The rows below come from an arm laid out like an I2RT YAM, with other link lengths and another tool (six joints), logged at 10 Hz.
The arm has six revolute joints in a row. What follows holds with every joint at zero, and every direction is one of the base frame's. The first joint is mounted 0.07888 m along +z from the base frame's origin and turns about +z. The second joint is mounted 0.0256 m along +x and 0.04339 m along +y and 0.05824 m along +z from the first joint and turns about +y. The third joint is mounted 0.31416 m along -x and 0.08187 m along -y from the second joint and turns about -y. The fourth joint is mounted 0.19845 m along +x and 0.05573 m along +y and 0.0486 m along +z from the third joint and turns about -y. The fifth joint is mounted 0.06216 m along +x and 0.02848 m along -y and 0.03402 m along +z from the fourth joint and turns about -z. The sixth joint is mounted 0.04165 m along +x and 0.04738 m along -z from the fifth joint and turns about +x. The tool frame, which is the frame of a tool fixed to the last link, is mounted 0.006 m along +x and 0.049 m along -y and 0.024 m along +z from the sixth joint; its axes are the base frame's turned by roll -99.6, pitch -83.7 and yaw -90 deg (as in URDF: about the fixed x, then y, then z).
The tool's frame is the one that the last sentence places.
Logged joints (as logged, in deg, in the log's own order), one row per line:
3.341 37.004 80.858 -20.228 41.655 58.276
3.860 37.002 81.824 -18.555 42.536 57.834
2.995 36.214 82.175 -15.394 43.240 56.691
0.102 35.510 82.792 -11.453 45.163 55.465
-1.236 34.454 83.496 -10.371 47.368 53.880
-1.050 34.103 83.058 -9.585 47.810 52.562
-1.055 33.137 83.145 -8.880 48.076 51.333
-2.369 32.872 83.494 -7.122 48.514 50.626
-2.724 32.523 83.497 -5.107 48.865 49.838
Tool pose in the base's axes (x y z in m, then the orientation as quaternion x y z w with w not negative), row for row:
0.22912 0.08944 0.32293 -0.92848 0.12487 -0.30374 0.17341
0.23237 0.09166 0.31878 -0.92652 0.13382 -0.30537 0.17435
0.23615 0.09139 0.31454 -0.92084 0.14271 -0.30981 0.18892
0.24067 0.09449 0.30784 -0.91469 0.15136 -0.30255 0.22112
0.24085 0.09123 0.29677 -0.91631 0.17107 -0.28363 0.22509
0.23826 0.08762 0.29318 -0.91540 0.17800 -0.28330 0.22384
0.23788 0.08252 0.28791 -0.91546 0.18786 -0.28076 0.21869
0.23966 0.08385 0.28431 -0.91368 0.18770 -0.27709 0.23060
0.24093 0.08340 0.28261 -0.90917 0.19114 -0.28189 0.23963
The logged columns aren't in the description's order. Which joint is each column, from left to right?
Columns, left to right: joint 5, joint 1, joint 2, joint 4, joint 6, joint 3.
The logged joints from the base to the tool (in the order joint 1, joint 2, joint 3, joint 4, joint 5, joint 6), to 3 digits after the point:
37.004 80.858 58.276 -20.228 3.341 41.655
37.002 81.824 57.834 -18.555 3.860 42.536
36.214 82.175 56.691 -15.394 2.995 43.240
35.510 82.792 55.465 -11.453 0.102 45.163
34.454 83.496 53.880 -10.371 -1.236 47.368
34.103 83.058 52.562 -9.585 -1.050 47.810
33.137 83.145 51.333 -8.880 -1.055 48.076
32.872 83.494 50.626 -7.122 -2.369 48.514
32.523 83.497 49.838 -5.107 -2.724 48.865

